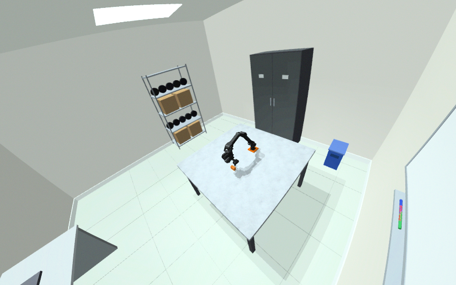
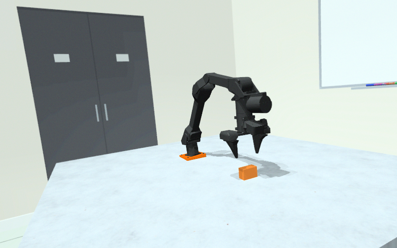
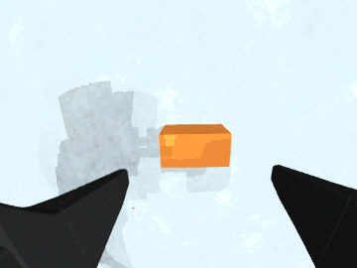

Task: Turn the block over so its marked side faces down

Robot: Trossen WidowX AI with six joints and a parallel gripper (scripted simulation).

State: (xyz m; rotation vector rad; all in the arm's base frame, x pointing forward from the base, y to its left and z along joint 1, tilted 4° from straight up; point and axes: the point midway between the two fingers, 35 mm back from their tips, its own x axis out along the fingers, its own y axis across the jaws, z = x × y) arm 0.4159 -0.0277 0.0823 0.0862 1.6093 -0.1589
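The orange block is 60 mm below my gripper tip and 10 mm behind it.
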